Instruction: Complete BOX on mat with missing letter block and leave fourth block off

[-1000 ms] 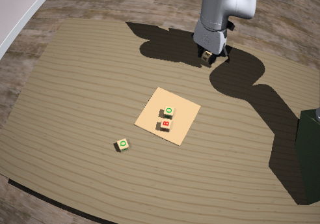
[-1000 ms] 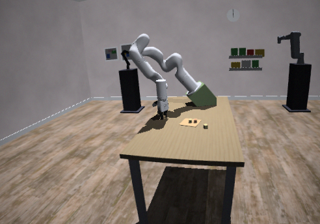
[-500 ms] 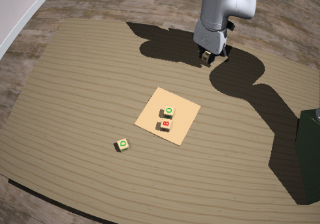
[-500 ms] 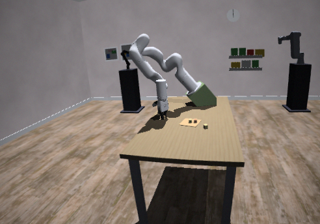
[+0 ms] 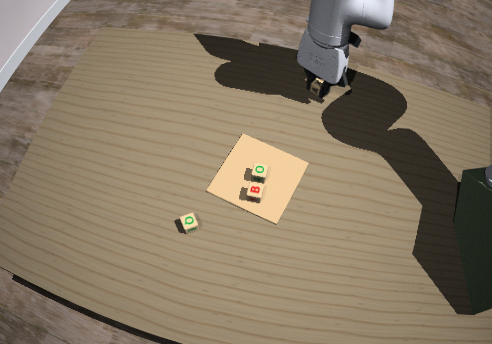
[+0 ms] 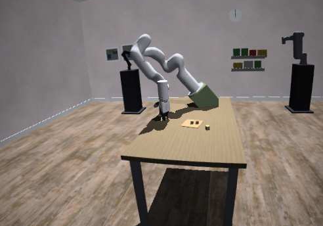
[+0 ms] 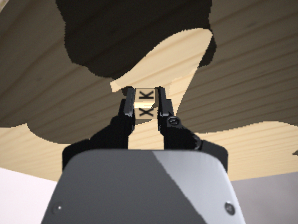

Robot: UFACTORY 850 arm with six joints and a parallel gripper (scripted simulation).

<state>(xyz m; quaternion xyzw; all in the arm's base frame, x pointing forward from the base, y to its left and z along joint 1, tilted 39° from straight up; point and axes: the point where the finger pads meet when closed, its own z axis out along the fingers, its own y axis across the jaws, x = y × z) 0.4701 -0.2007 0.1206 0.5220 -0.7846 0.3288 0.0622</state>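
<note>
Now: hand 24 cm to the right of the tan mat, 8 cm short of it and 2 cm above it. From my hand the other things lie so: green O block 36 cm to the left, 18 cm ahead, 1 cm below; x block 1 cm below.
</note>
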